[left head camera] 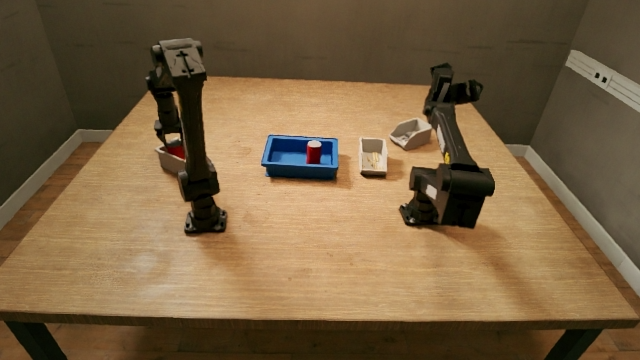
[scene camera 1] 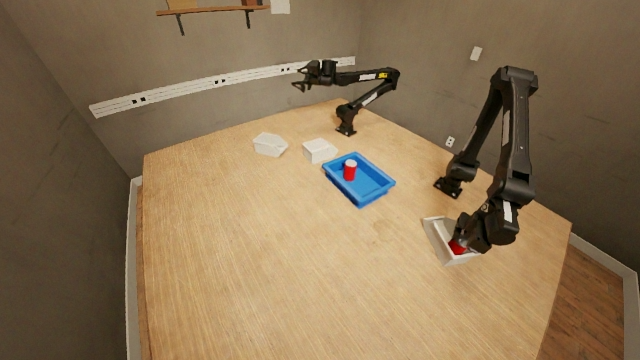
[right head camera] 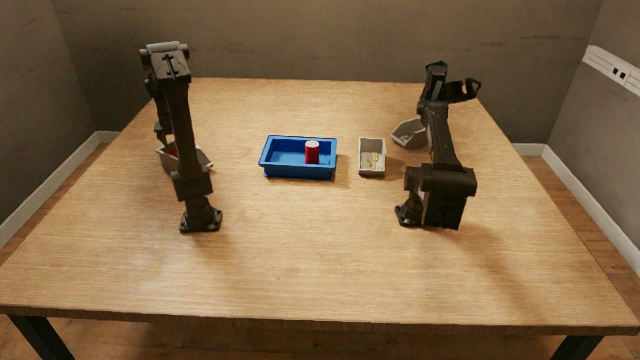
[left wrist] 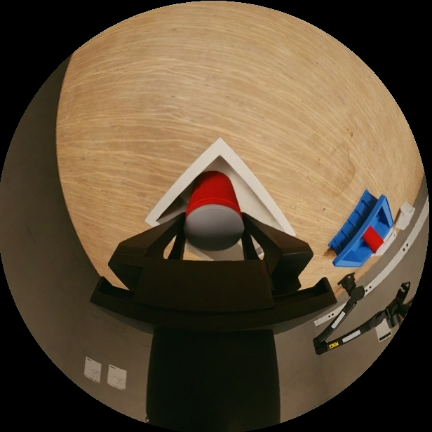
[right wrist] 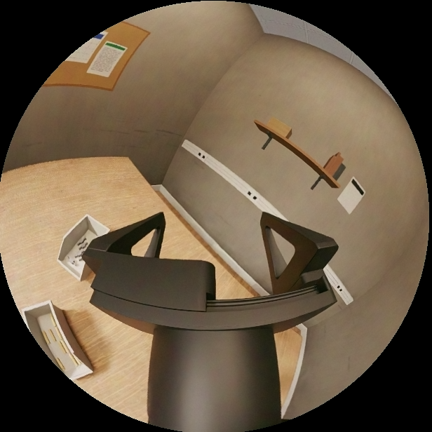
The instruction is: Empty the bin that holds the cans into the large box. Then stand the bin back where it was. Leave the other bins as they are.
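Places are measured from the left arm's base along level axes (x ahead, y left, z up), in metres.
Pixels of known places: left gripper, fingertip midpoint: [left head camera: 174, 147] [scene camera 1: 459, 243] [right head camera: 175, 148]; right gripper, fingertip midpoint: [left head camera: 469, 89] [scene camera 1: 294, 77] [right head camera: 467, 87]; left arm's base at its link origin: [left head camera: 206, 223] [scene camera 1: 447, 188] [right head camera: 201, 222]; right arm's base at its link origin: [left head camera: 419, 216] [scene camera 1: 345, 131] [right head camera: 415, 216].
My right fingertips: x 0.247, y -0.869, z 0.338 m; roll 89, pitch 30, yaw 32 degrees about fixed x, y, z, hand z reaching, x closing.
Note:
Ahead of a thing's pixels: the offset from my right fingertips to its top centre.
The off-white bin @[0.262 m down, 0.059 m ahead, 0.977 m left] [left head camera: 169, 162] [right head camera: 169, 160] [scene camera 1: 439, 243] [left wrist: 220, 147] stands on the table at the left of both head views. A red can @[0.245 m down, 0.084 m ahead, 1.014 m left] [left head camera: 176, 150] [scene camera 1: 456, 247] [left wrist: 212, 190] with a grey end leans inside it. My left gripper [scene camera 1: 460, 241] [left wrist: 213, 217] reaches down into the bin, its fingers shut on the can's two sides near the grey end. The large blue box @[0.274 m down, 0.070 m ahead, 0.556 m left] [left head camera: 300, 171] [right head camera: 298, 171] [scene camera 1: 361, 200] stands mid-table with another red can @[0.247 m down, 0.069 m ahead, 0.508 m left] [left head camera: 314, 154] [right head camera: 312, 154] [scene camera 1: 350, 171] upright inside. My right gripper [scene camera 1: 296, 78] [right wrist: 212, 216] is open and empty, raised at the right. The left arm partly hides the bin in the head views.
A bin with tan pegs @[0.263 m down, 0.051 m ahead, 0.285 m left] [left head camera: 373, 173] [right head camera: 371, 173] [scene camera 1: 315, 151] stands right of the blue box. A bin with small dark parts @[0.263 m down, 0.230 m ahead, 0.077 m left] [left head camera: 417, 139] [scene camera 1: 269, 145] [right wrist: 67, 241] stands farther back and right. The right arm reaches above that area.

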